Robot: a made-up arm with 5 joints.
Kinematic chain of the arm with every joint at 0, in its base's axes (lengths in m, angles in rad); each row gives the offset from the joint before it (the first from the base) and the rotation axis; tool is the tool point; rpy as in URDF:
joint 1: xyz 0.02 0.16 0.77 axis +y
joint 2: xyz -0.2 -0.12 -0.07 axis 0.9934 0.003 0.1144
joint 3: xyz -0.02 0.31 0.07 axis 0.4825 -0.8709 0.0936
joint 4: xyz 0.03 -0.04 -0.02 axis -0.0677 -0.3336 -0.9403
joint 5: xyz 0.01 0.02 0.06 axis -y
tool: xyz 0 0.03 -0.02 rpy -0.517 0.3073 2.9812
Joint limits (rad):
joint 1: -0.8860..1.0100
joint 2: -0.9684..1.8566
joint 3: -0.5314..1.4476
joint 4: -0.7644..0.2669
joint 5: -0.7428..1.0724
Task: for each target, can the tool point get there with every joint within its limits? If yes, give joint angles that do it. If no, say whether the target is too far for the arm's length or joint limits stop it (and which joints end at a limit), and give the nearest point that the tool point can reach.
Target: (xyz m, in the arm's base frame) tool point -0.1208 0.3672 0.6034
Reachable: yes | joints -0.3612 -0.4488 0.7078 0.0539 -0.4722
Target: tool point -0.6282 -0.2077 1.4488
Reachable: no: too far | nearest point -0.2207 -0.0614 1.0220 | short by 0.608 m
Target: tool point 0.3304 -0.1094 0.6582
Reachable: no: joint limits stop it (at a limit: joint 1, joint 2, joint 4, joint 5) | nearest point 0.1123 -0.1185 1.0295 | short by 0.431 m
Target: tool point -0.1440 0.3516 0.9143
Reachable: yes | joints 0.5482 -0.0254 0.9817 -0.4253 0.6166
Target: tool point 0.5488 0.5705 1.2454
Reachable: no: too far | nearest point 0.0931 0.2356 1.0506 | short by 0.598 m
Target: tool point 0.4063 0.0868 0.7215
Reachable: no: joint limits stop it (at a limit: joint 1, joint 2, joint 3, joint 4, joint 5) | nearest point 0.1678 0.2694 0.5011 | short by 0.373 m
